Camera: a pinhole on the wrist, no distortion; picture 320 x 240 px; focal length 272.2 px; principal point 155.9 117.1 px. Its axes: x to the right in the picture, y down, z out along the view. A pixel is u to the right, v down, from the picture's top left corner.
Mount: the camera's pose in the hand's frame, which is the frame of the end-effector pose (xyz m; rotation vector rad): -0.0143 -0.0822 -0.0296 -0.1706 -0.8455 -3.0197
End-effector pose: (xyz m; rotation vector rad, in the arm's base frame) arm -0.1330 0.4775 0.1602 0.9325 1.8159 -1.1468
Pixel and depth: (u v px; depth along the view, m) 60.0 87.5 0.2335
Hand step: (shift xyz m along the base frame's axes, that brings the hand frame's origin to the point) 0.0451 -0.1021 -0.1442
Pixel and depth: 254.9 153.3 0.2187
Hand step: 0.0776 -0.1763 0.0069
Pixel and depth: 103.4 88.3 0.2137
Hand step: 0.0508 -0.1029 -0.0989
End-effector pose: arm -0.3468 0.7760 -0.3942 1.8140 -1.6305 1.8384
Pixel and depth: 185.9 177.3 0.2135
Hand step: 0.1310 -0.1108 -0.0527
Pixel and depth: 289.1 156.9 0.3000
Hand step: 0.1856 -0.1254 -0.1923
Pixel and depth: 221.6 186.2 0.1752
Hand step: 0.1279 -0.0682 -0.0513
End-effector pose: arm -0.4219 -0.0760 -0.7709 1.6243 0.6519 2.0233
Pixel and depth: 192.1 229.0 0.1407
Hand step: 0.1259 0.0445 -0.0257
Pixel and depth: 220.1 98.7 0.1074
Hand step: 0.0660 0.0023 -0.0224
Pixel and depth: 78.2 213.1 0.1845
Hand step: 0.1430 0.0827 0.0472
